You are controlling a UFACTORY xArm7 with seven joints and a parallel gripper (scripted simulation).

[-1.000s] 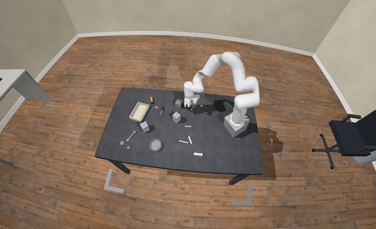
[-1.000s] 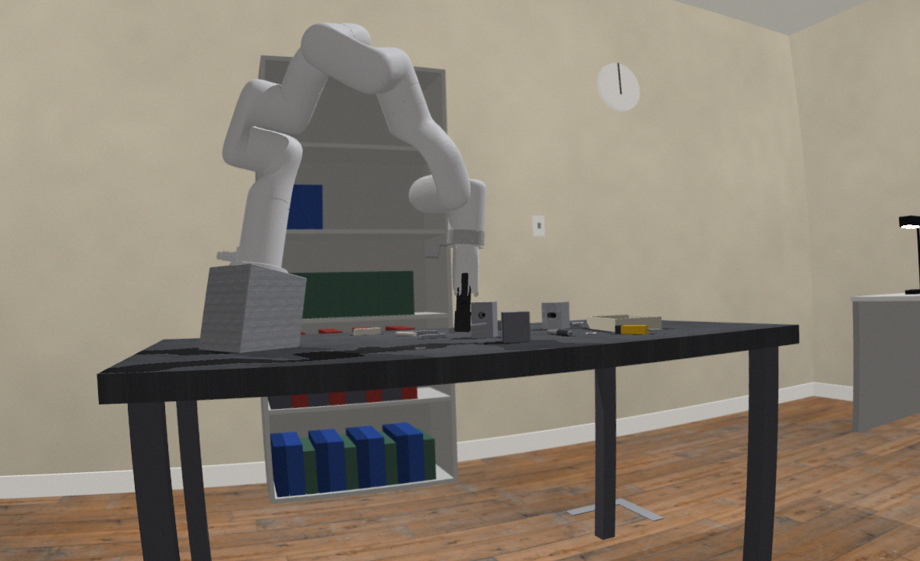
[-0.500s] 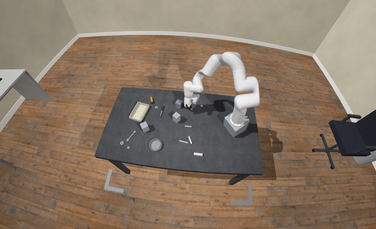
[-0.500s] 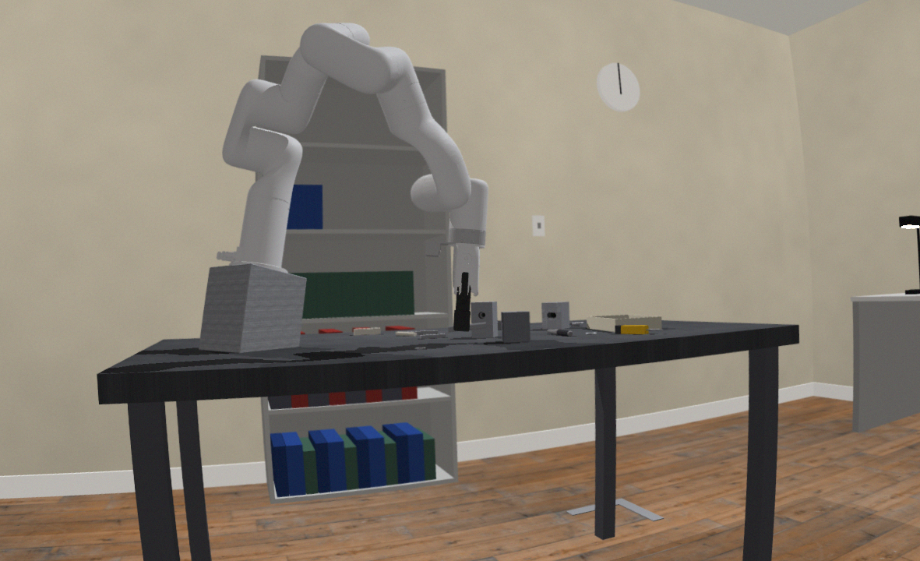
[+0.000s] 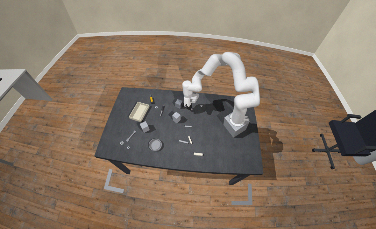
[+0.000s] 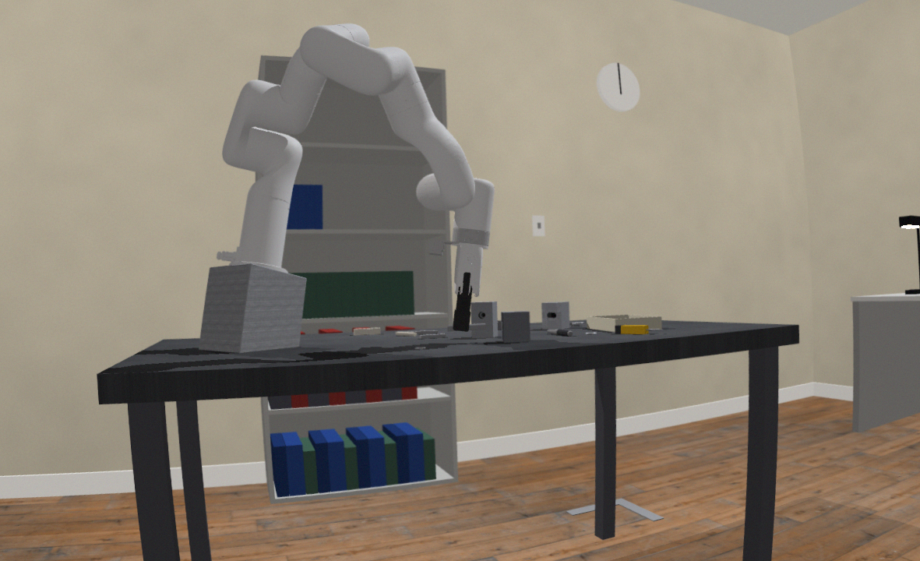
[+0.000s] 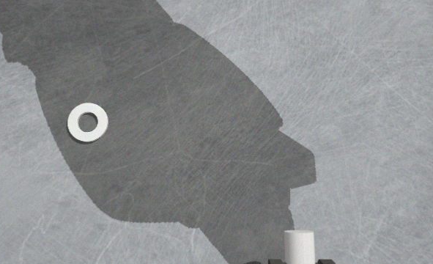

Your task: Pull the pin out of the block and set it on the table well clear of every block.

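The pale pin is 1 cm below my hand and 1 cm ahead of it. The rest, counted from my hand: round dish: 39 cm to the left, 23 cm ahead, 4 cm below; then cream tray: 45 cm ahead, 10 cm to the left, 4 cm below.
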